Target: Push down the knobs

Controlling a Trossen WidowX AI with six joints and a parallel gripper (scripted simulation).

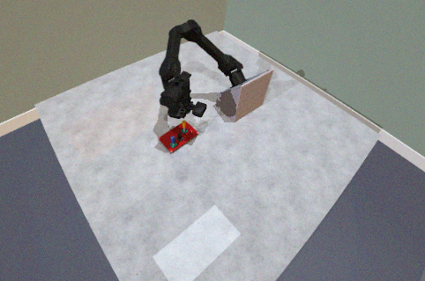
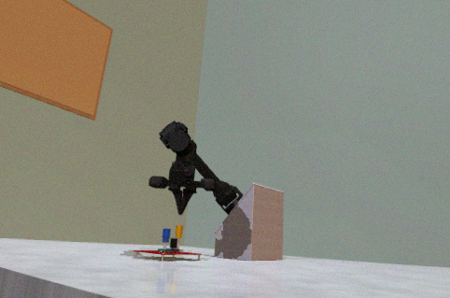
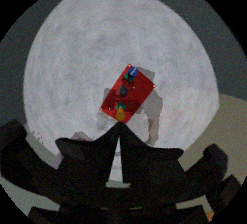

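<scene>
The yellow knob lies 50 mm below my gripper tip. Round my gripper tip: blue knob: 80 mm ahead, 50 mm below, 40 mm to the left.
</scene>
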